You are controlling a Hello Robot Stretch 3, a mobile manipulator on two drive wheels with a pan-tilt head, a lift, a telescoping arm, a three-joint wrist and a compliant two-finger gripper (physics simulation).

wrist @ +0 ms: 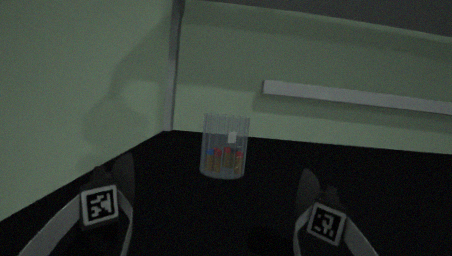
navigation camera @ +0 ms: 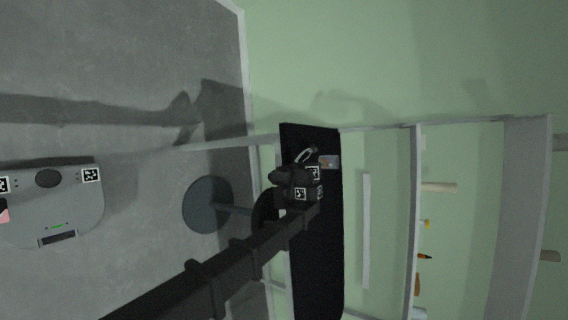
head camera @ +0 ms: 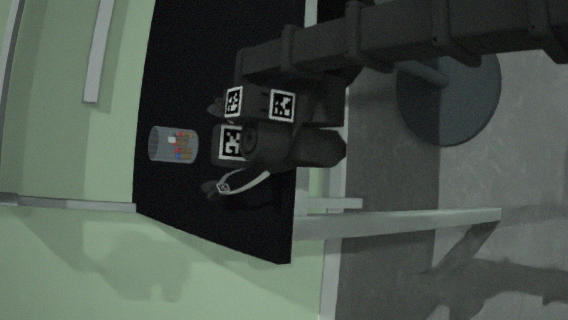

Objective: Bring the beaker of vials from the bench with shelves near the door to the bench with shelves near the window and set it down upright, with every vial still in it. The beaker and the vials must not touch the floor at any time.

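The clear beaker (head camera: 173, 145) (navigation camera: 328, 162) (wrist: 224, 147) stands upright near the back edge of the black bench top (head camera: 200, 220) (navigation camera: 320, 260) (wrist: 400, 200), close to the bench's end. Several brown vials with red and blue caps (head camera: 184, 151) (wrist: 225, 159) and a white piece show inside it. My gripper (head camera: 211, 148) (navigation camera: 317, 171) (wrist: 216, 181) is open and empty, over the bench top. In the wrist view the beaker is beyond the fingertips, roughly midway between them, and touches neither finger. One finger is hidden by the wrist in the navigation view.
A pale rail (head camera: 99, 55) (navigation camera: 366, 230) (wrist: 350, 96) runs behind the bench top. A shelf board (navigation camera: 414, 215) with small items is above it. A green wall (head camera: 100, 270) (wrist: 65, 75) is beside the bench's end. A round stool base (head camera: 470, 110) (navigation camera: 207, 220) stands on the floor in front.
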